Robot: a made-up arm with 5 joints. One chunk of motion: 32 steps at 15 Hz.
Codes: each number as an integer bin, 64 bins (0 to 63) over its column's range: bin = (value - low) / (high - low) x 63, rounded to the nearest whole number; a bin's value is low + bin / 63 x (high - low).
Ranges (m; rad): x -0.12..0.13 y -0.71..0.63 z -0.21..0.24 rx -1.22..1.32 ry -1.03..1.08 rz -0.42..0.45
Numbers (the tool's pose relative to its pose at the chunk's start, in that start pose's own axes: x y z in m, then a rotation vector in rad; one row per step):
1: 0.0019 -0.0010 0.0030 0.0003 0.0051 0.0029
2: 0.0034 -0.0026 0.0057 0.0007 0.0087 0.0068
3: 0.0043 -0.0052 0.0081 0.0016 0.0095 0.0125
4: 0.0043 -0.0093 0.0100 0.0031 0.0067 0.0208
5: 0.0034 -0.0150 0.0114 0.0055 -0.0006 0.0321
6: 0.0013 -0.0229 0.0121 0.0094 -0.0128 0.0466
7: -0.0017 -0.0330 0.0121 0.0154 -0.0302 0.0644
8: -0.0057 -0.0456 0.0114 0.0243 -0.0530 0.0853
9: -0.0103 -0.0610 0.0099 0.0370 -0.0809 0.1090
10: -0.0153 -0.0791 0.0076 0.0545 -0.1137 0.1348
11: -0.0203 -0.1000 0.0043 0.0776 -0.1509 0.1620
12: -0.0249 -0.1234 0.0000 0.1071 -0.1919 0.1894
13: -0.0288 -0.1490 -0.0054 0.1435 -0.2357 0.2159
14: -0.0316 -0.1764 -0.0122 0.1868 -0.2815 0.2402
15: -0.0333 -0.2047 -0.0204 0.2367 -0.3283 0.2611
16: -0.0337 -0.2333 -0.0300 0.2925 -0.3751 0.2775
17: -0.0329 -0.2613 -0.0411 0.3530 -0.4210 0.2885
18: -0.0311 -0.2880 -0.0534 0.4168 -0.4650 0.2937
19: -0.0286 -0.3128 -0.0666 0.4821 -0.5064 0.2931
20: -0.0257 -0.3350 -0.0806 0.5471 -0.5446 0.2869
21: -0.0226 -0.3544 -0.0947 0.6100 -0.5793 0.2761
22: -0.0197 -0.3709 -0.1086 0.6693 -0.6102 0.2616
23: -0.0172 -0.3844 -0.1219 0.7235 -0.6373 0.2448
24: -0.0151 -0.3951 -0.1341 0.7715 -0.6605 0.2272
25: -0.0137 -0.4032 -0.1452 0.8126 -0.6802 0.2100
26: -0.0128 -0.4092 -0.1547 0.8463 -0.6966 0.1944
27: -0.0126 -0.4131 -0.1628 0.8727 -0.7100 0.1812
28: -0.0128 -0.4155 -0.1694 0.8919 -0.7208 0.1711
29: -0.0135 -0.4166 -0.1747 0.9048 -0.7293 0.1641
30: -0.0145 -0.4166 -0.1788 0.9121 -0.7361 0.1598
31: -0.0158 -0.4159 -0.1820 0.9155 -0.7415 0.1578
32: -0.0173 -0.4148 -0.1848 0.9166 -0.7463 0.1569
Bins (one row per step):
1: 31 33 30 30 31 31
2: 31 33 30 30 31 31
3: 31 33 31 30 31 31
4: 31 33 31 30 31 32
5: 31 33 31 30 31 33
6: 31 32 31 30 30 34
7: 30 32 31 31 30 35
8: 29 31 31 31 29 37
9: 28 31 31 31 28 38
10: 26 30 30 32 27 40
11: 25 29 30 32 26 42
12: 24 28 29 33 25 44
13: 23 26 29 34 24 46
14: 22 25 28 35 22 48
15: 22 24 27 36 21 49
16: 22 22 25 38 20 51
17: 22 21 24 39 18 51
18: 22 20 22 41 17 52
19: 23 19 20 42 16 52
20: 24 18 18 44 14 51
21: 25 17 16 45 13 50
22: 25 16 14 47 13 49
23: 26 15 12 48 12 48
24: 26 15 11 49 11 47
25: 27 14 9 50 10 46
26: 27 14 8 51 10 44
27: 27 14 7 52 10 44
28: 27 14 6 52 9 43
29: 27 14 5 53 9 42
30: 27 14 4 53 9 42
31: 26 14 4 53 9 42
32: 26 14 4 53 8 42

